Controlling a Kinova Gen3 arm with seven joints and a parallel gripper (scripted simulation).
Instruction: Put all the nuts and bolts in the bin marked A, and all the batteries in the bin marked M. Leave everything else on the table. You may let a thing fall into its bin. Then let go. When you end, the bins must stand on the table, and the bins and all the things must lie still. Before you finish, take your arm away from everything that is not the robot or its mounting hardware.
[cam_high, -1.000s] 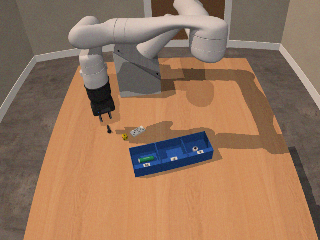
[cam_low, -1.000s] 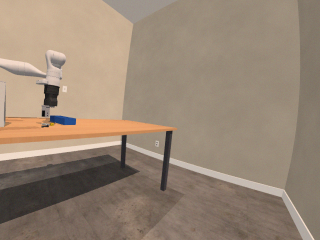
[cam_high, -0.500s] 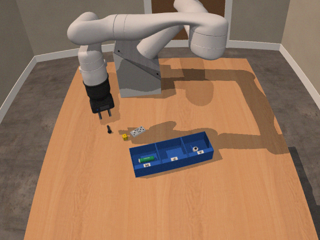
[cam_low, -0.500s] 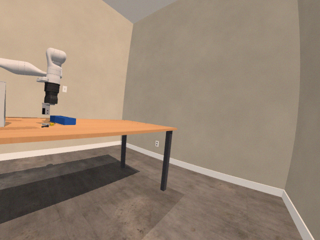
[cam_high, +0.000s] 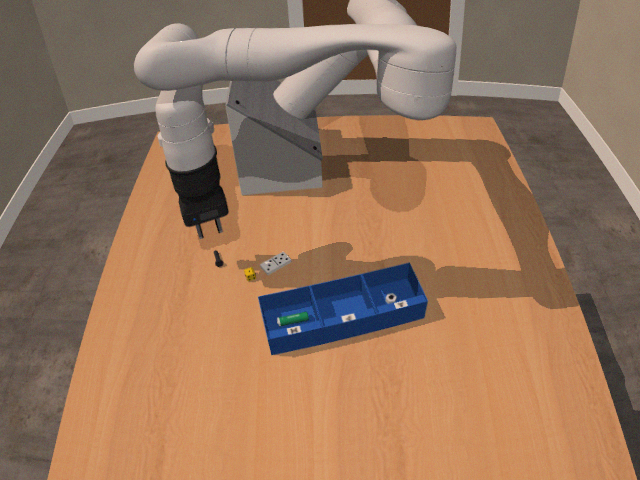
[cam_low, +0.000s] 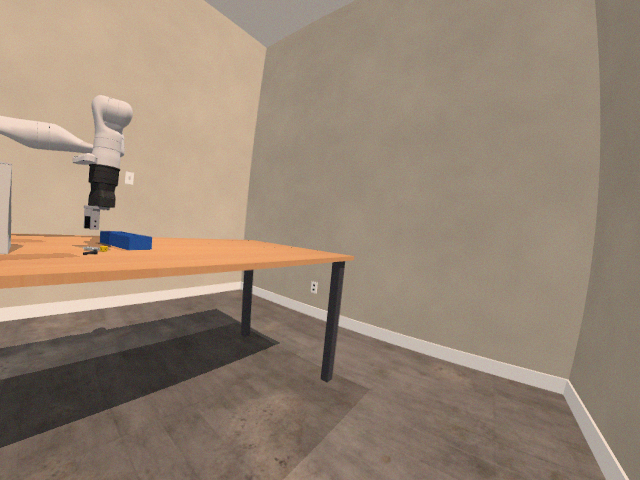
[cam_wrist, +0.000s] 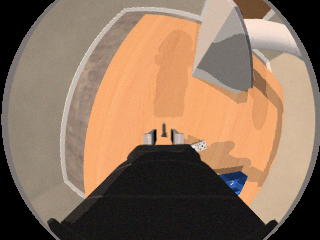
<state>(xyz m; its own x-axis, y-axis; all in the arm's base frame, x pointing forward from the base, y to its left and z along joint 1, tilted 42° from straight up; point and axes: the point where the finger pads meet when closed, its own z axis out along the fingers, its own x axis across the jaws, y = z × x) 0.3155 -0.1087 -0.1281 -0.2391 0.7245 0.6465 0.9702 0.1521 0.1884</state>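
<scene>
The black bolt is 10 mm ahead of my hand and 80 mm below it. Also, from my hand: yellow die (50 mm ahead, 60 mm to the left, 80 mm below); green battery (160 mm ahead, 130 mm to the left, 80 mm below); white domino (30 mm ahead, 110 mm to the left, 90 mm below).
</scene>
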